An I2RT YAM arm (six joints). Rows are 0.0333 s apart.
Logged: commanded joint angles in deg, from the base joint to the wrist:
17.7 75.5 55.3 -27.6 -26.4 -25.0
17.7 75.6 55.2 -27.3 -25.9 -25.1
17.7 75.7 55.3 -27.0 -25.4 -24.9
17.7 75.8 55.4 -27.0 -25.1 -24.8
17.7 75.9 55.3 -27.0 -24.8 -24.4
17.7 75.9 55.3 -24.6 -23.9 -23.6
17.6 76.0 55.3 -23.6 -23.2 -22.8
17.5 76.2 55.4 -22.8 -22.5 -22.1
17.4 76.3 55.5 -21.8 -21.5 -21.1
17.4 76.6 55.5 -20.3 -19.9 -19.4
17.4 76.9 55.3 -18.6 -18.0 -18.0
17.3 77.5 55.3 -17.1 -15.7 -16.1
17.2 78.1 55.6 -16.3 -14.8 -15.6
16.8 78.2 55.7 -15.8 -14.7 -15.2
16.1 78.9 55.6 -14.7 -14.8 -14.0
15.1 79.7 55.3 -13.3 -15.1 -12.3
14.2 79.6 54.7 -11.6 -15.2 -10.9
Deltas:
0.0 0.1 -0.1 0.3 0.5 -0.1
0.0 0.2 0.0 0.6 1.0 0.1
0.0 0.3 0.1 0.6 1.3 0.2
0.0 0.4 0.0 0.6 1.6 0.6
0.0 0.4 0.0 3.0 2.5 1.4
-0.1 0.5 0.0 4.0 3.2 2.2
-0.2 0.7 0.1 4.8 3.9 2.9
-0.3 0.8 0.2 5.8 4.9 3.9
-0.3 1.1 0.2 7.3 6.5 5.6
-0.3 1.4 0.0 9.0 8.4 7.0
-0.4 2.0 0.0 10.5 10.7 8.9
-0.5 2.6 0.3 11.3 11.6 9.4
-0.9 2.7 0.4 11.8 11.7 9.8
-1.6 3.4 0.3 12.9 11.6 11.0
-2.6 4.2 0.0 14.3 11.3 12.7
-3.5 4.1 -0.6 16.0 11.2 14.1

